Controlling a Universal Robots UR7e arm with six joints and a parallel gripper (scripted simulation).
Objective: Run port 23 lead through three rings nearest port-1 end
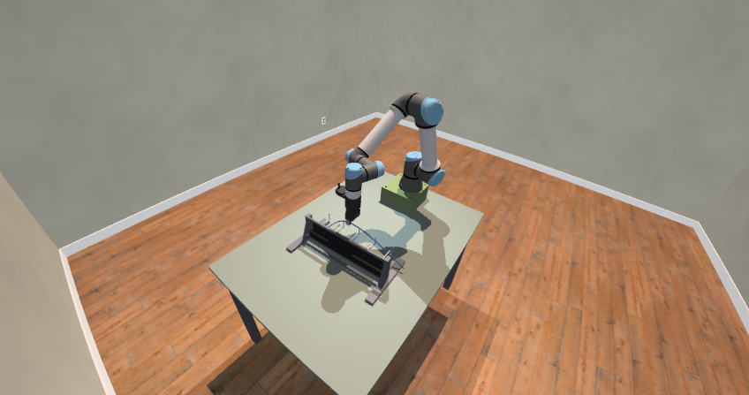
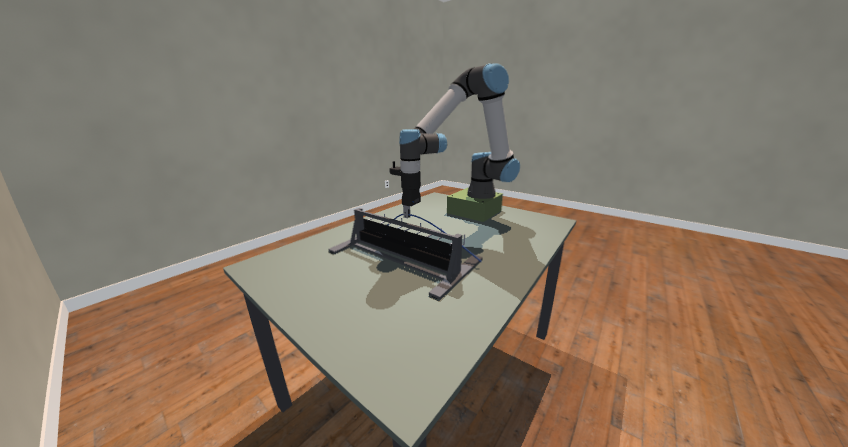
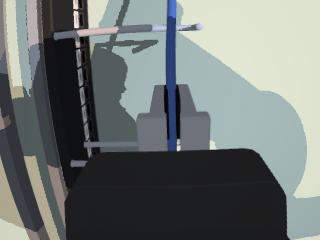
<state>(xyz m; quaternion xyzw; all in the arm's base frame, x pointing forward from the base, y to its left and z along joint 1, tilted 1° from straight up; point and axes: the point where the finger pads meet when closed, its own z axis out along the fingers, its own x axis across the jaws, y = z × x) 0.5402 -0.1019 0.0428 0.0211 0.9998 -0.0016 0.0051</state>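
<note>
Right now my hand is 100 mm short of the rack, 60 mm above it and 50 mm to the right of it.
</note>
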